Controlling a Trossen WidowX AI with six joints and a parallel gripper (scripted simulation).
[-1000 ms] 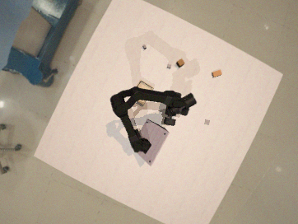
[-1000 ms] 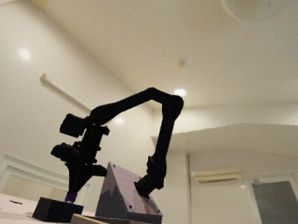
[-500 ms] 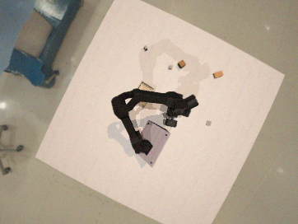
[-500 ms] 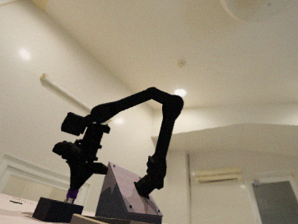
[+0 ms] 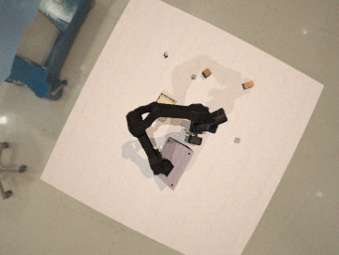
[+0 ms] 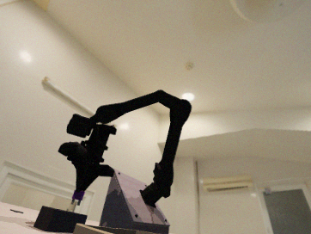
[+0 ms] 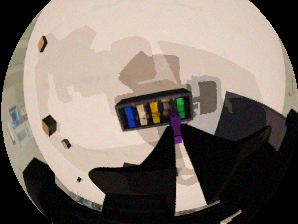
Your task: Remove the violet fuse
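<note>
The tan tray lies 10 mm behind my gripper tip, 210 mm to the left of it and 80 mm below it. The rest, counted from my gripper tip: violet fuse (10 mm below).
</note>
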